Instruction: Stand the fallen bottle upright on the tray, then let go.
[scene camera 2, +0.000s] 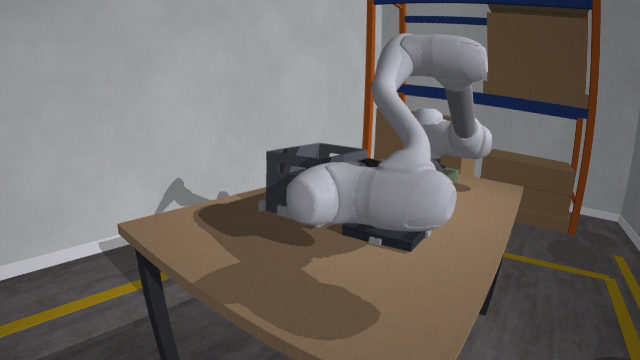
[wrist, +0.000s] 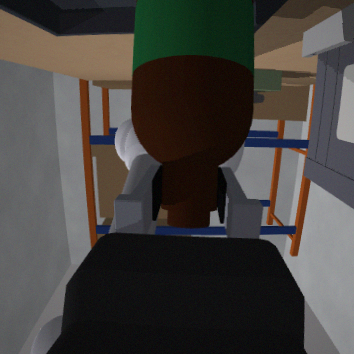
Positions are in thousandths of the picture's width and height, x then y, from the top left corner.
Labels:
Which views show the brown bottle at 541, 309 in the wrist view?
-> The wrist view only.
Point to the gripper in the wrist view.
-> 535, 516

